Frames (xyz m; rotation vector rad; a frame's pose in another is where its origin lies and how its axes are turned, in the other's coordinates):
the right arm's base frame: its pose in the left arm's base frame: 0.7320 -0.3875 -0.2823 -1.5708 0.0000 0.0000
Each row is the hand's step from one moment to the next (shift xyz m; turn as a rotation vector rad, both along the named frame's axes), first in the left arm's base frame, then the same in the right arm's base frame.
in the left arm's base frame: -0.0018 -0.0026 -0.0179 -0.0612 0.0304 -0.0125
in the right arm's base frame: -0.0018 0.0179 -0.0026 -0.0612 0.0125 0.0304
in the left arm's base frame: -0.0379 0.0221 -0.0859 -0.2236 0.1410 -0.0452
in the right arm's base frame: -0.0379 0.0859 0.0221 -0.2236 0.0452 0.1410
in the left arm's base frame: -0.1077 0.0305 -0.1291 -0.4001 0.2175 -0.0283
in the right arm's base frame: -0.1077 0.1291 0.0305 -0.4001 0.0283 0.2175
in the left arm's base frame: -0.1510 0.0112 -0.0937 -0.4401 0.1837 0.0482
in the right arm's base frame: -0.1510 0.0937 0.0112 -0.4401 -0.0482 0.1837
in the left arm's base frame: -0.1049 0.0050 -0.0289 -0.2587 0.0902 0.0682
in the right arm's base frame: -0.1049 0.0289 0.0050 -0.2587 -0.0682 0.0902
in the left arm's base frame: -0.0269 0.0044 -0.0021 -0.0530 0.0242 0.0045
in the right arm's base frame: -0.0269 0.0021 0.0044 -0.0530 -0.0045 0.0242
